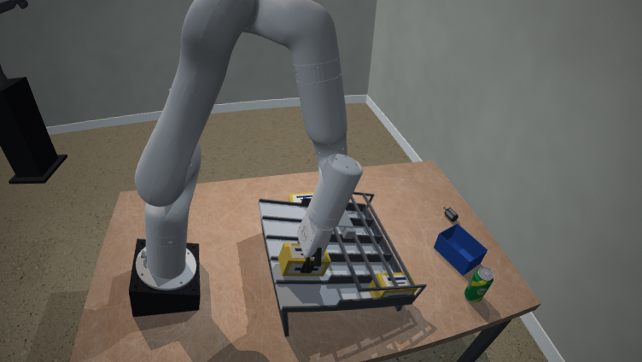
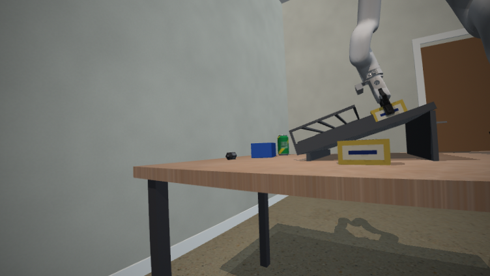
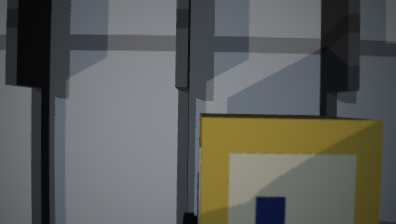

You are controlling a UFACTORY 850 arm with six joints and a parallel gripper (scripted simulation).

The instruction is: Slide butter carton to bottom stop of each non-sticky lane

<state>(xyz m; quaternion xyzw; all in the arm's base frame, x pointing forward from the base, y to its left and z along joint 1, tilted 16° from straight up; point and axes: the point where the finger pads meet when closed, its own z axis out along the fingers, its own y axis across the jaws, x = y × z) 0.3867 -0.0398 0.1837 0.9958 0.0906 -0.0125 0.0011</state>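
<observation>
The dark divider lies 10 mm behind my hand, 50 mm to the right of it and 50 mm below it. Also, from my hand: small black object (610 mm ahead, 330 mm to the left, 160 mm below).
</observation>
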